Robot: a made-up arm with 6 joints.
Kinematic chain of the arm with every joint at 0, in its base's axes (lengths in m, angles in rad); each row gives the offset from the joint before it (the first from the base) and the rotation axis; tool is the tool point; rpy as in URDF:
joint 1: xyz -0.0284 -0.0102 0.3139 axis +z
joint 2: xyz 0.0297 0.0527 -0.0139 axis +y
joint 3: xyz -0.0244 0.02 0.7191 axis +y
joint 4: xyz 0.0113 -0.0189 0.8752 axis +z
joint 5: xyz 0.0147 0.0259 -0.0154 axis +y
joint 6: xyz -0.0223 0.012 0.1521 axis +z
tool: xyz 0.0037 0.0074 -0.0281 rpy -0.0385 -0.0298 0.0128
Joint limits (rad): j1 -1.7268..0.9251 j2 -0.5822..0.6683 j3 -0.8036..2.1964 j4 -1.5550..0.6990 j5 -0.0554..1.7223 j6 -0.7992..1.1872
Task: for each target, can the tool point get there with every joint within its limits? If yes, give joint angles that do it. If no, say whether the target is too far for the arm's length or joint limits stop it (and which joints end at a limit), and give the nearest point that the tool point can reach.
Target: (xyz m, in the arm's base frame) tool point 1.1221 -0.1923 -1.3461
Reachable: no: too far | nearest point 0.7199 -0.1286 -0.0629 | short by 1.346 m
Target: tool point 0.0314 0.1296 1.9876
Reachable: yes | joints -1.2108 0.0805 -0.2847 0.3153 0.2642 -0.2848
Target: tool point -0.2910 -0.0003 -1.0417
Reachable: no: joint limits stop it (at a limit: joint 1, joint 2, joint 3) | nearest point -0.1050 -0.6064 -0.0659 | short by 1.164 m
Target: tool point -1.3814 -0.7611 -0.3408
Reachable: no: joint limits stop it (at a limit: joint 1, joint 2, joint 4, joint 6) | nearest point -0.2309 -0.7849 0.0413 | short by 1.212 m
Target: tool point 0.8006 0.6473 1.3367
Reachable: yes | joints 0.6307 0.1750 0.9721 -0.8223 0.5368 0.4804
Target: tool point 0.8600 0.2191 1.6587
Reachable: yes | joints 0.1560 0.5636 -0.1160 -0.0580 1.4495 -0.5044
